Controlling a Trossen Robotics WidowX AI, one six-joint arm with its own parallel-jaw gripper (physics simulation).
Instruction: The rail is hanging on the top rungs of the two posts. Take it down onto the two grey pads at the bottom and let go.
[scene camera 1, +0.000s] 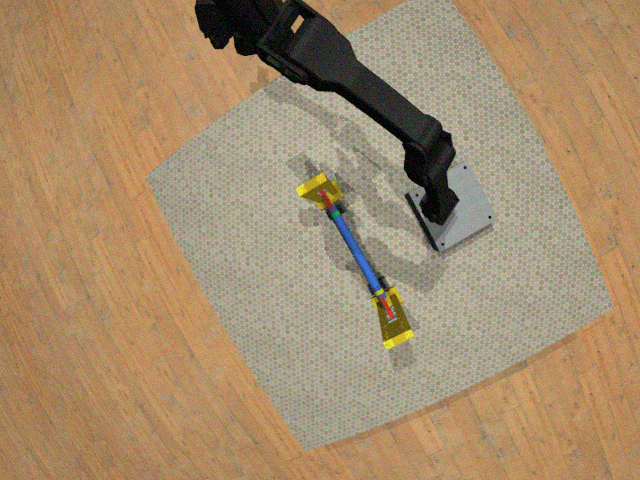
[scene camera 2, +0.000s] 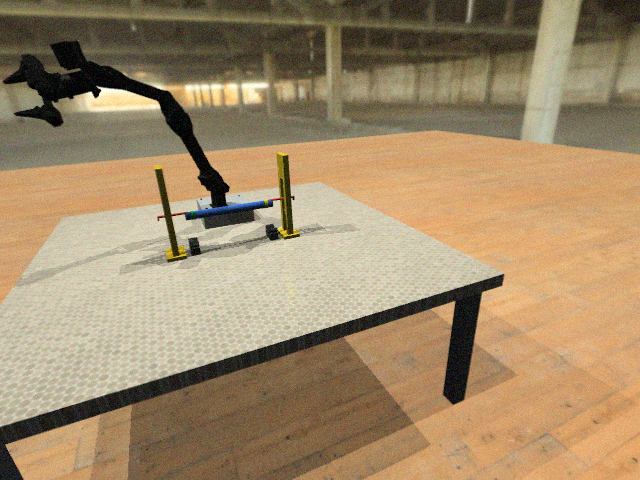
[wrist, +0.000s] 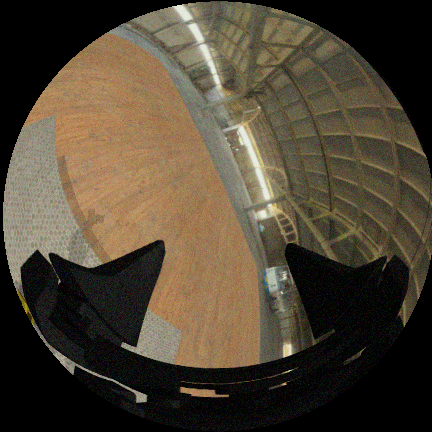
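Where they show: gripper, fingertip midpoint: (scene camera 2: 9, 98) (wrist: 227, 249); arm's base, link origin: (scene camera 1: 433, 207) (scene camera 2: 219, 205).
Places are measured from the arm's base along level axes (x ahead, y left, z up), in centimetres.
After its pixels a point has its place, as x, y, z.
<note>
The rail (scene camera 1: 357, 253) @[25.8, -1.9, 6.9] (scene camera 2: 230, 208) @[27.1, -2.1, 6.3] is a blue bar with a green band and a yellow band near its ends and thin red end rods. It hangs across the two yellow posts, roughly halfway up them in the scene camera 2 view. One post (scene camera 1: 312, 184) @[24.1, -21.5, 22.6] (scene camera 2: 163, 196) @[27.8, -22.2, 14.1] is at the green end, the other post (scene camera 1: 398, 338) @[27.5, 17.9, 22.5] (scene camera 2: 286, 175) @[31.0, 17.8, 15.7] at the yellow-banded end. The exact rungs are too small to tell, and the grey pads cannot be made out clearly. My gripper (scene camera 2: 10, 97) @[12.3, -54.4, 43.4] (wrist: 227, 249) @[12.3, -54.4, 43.4] is open and empty, high up and well away from the rail, beyond the green end.
Two small dark blocks (scene camera 2: 194, 245) @[27.6, -15.8, -4.0] (scene camera 2: 271, 231) @[29.6, 10.9, -4.1] stand on the table (scene camera 2: 310, 289) @[68.4, 6.6, -7.4] beside the post feet, below the rail. The arm's grey base plate (scene camera 1: 473, 198) @[-11.8, 4.8, -0.5] is behind the rail in the scene camera 2 view. The arm reaches out high past the green-end post.
</note>
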